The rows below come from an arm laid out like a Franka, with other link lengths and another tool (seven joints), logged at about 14 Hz.
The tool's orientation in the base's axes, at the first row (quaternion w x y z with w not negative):
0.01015 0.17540 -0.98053 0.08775
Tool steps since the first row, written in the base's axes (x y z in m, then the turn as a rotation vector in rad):
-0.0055 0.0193 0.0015 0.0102 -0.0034 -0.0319
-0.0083 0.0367 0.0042 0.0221 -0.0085 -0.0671
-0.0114 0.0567 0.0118 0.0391 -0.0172 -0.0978
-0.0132 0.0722 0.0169 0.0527 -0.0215 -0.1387
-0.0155 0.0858 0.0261 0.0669 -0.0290 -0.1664
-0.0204 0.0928 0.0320 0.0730 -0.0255 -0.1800
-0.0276 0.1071 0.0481 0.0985 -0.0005 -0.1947
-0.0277 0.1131 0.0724 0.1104 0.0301 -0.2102
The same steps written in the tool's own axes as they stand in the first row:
-0.0014 0.0195 -0.0049 -0.0100 -0.0013 0.0321
-0.0046 0.0360 -0.0107 -0.0212 -0.0042 0.0678
-0.0081 0.0543 -0.0217 -0.0358 -0.0129 0.0997
-0.0115 0.0684 -0.0295 -0.0491 -0.0147 0.1409
-0.0135 0.0802 -0.0409 -0.0613 -0.0219 0.1696
-0.0110 0.0873 -0.0480 -0.0689 -0.0184 0.1825
-0.0083 0.1003 -0.0665 -0.1021 -0.0017 0.1928
-0.0090 0.1018 -0.0914 -0.1245 0.0250 0.2028

